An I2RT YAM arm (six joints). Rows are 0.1 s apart.
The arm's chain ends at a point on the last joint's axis. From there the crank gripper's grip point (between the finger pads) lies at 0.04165 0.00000 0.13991 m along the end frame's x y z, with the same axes.
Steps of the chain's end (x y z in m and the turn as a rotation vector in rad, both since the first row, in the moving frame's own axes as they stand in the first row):
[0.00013, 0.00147, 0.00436, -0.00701, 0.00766, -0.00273]
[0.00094, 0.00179, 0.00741, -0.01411, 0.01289, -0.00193]
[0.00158, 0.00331, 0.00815, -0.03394, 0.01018, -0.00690]
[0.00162, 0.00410, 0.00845, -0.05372, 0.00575, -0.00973]
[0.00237, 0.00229, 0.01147, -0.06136, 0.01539, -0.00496]
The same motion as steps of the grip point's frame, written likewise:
[0.00120, 0.00233, 0.00403, -0.00701, 0.00766, -0.00273]
[0.00274, 0.00368, 0.00685, -0.01411, 0.01289, -0.00193]
[0.00302, 0.00776, 0.00764, -0.03394, 0.01018, -0.00690]
[0.00246, 0.01120, 0.00802, -0.05372, 0.00575, -0.00973]
[0.00454, 0.01064, 0.01056, -0.06136, 0.01539, -0.00496]

